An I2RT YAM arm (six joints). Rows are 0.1 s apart.
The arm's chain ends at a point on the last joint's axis. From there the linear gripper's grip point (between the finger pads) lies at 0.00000 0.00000 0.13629 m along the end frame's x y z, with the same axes.
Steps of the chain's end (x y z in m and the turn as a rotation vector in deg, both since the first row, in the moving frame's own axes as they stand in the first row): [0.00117 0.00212 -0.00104 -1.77 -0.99 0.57]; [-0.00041 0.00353 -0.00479 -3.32 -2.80 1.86]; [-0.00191 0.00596 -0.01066 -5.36 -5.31 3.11]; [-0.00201 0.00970 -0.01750 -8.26 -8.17 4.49]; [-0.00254 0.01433 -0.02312 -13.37 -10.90 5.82]
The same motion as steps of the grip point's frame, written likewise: [-0.00121 0.00632 -0.00113 -1.77 -0.99 0.57]; [-0.00719 0.01131 -0.00518 -3.32 -2.80 1.86]; [-0.01484 0.01832 -0.01184 -5.36 -5.31 3.11]; [-0.02206 0.02844 -0.02029 -8.26 -8.17 4.49]; [-0.02964 0.04430 -0.02925 -13.37 -10.90 5.82]
